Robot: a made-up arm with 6 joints.
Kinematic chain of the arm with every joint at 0, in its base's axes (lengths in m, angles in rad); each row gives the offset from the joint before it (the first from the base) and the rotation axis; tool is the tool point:
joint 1: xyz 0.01 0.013 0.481 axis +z
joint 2: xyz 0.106 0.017 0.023 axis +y
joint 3: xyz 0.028 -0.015 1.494 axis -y
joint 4: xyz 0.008 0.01 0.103 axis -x
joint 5: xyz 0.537 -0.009 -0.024 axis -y
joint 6: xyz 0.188 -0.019 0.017 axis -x
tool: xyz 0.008 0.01 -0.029
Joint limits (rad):
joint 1: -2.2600..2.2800
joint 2: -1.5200..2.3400
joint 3: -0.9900..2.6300
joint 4: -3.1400..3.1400
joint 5: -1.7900..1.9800
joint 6: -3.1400..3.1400
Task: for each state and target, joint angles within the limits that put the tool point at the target. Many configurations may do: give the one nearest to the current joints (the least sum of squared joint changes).
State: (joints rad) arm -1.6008 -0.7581 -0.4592 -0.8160 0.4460 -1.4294
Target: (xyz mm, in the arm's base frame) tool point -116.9 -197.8 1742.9
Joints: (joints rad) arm -1.8705 -0.4150 -0.8326 -0.9144 0.5045 -1.4476
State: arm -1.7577 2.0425 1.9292 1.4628 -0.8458 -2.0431
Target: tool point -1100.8 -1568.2 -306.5
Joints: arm -2.1022 2.2495 2.3174 1.5328 -1.0021 -2.0331
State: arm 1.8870 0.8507 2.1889 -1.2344 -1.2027 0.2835
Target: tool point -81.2 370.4 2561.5
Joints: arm 1.3738 0.2657 2.1638 -1.0273 -0.9246 0.3101
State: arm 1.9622 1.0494 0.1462 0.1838 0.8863 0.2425
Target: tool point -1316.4 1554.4 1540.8
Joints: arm 2.2773 0.9409 0.9000 0.2097 0.7649 0.2532
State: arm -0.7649 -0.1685 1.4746 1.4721 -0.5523 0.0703
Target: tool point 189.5 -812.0 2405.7
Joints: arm -1.1546 0.1241 0.7217 1.2505 -0.8936 0.0518
